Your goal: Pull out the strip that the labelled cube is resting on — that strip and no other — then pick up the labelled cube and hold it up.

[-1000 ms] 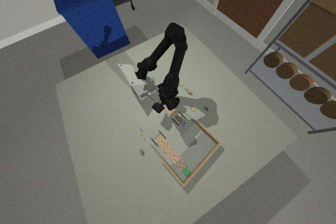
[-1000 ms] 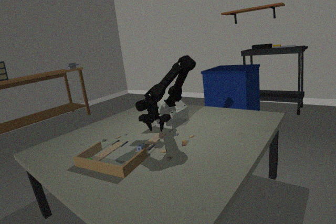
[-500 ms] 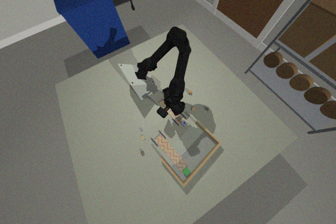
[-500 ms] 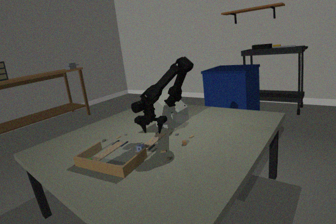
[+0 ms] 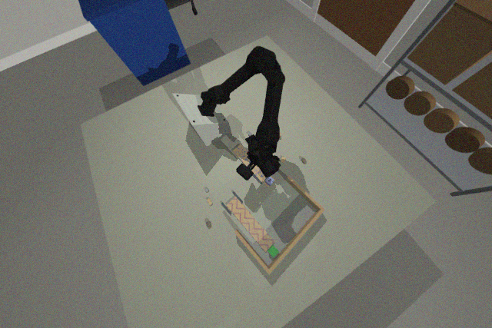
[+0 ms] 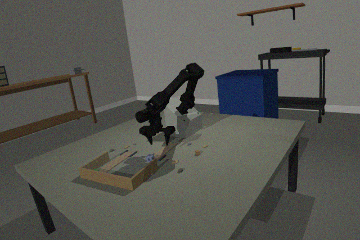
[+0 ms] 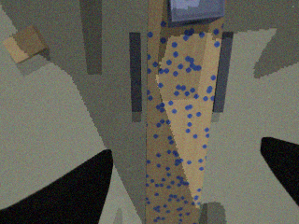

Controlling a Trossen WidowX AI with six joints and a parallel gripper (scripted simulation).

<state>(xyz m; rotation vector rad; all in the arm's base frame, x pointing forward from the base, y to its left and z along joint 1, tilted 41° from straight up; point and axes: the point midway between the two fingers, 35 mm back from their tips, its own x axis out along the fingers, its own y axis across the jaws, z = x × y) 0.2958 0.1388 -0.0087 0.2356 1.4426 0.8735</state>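
The dotted strip lies 20 mm behind my gripper tip, 10 mm to the right of it and 50 mm below it.
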